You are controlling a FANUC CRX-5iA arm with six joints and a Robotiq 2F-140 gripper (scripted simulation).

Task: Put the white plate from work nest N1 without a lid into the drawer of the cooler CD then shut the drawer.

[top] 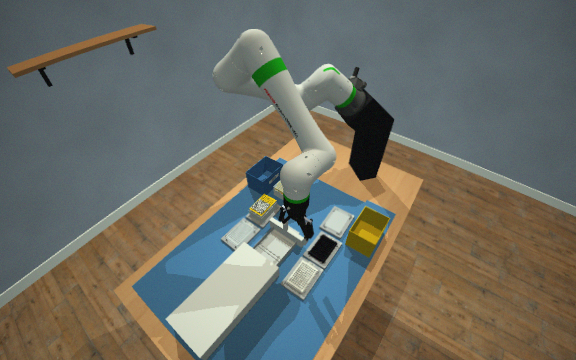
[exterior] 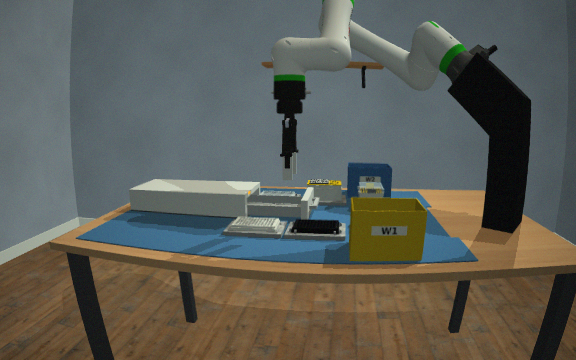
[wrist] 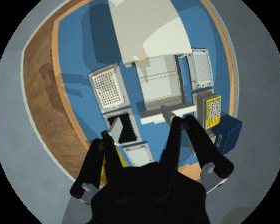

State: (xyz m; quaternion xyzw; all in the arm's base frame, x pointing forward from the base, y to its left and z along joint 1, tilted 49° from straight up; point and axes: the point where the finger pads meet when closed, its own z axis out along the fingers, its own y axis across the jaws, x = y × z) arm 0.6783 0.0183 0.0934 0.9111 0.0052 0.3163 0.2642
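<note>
My gripper is now 10 cm short of the grey nest N1, 8 cm to the right of it and 16 cm above it. Round my hand: yellow-topped tip box (15 cm behind, 25 cm to the right, 11 cm below); yellow bin W1 (21 cm behind, 29 cm to the left, 12 cm below); drawer (4 cm ahead, 10 cm to the right, 14 cm below).
</note>
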